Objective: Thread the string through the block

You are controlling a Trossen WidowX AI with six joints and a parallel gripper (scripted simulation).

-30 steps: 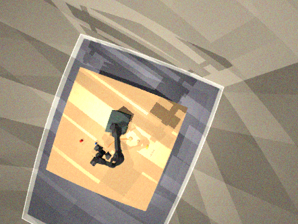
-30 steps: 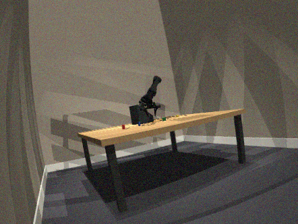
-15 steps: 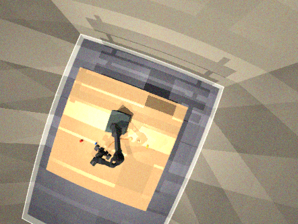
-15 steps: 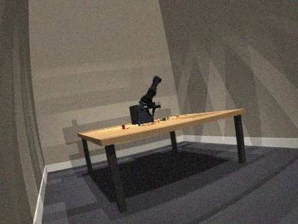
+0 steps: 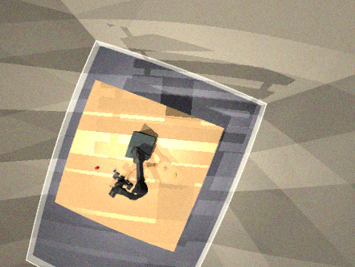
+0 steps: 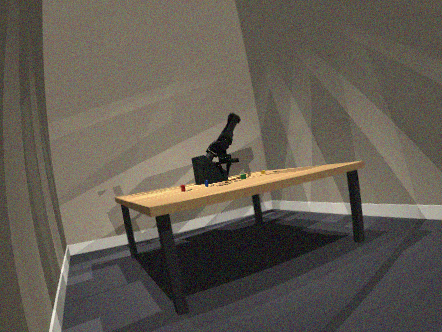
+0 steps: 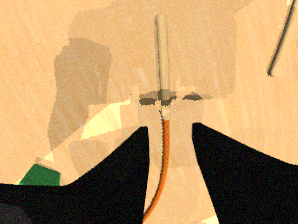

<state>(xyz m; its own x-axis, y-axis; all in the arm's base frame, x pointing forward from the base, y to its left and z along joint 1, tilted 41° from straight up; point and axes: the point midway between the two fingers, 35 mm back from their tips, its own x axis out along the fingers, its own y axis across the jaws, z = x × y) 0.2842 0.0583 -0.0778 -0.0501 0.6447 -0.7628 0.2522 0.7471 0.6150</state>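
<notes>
My gripper tip is now 40 mm above the thin wooden stick and 10 mm short of it. From my gripper tip the other things lie so: round button 200 mm to the left, 200 mm behind, 40 mm below; then blue object 140 mm to the right, 30 mm below; then green block 140 mm to the left, 40 mm behind, 30 mm below.
</notes>
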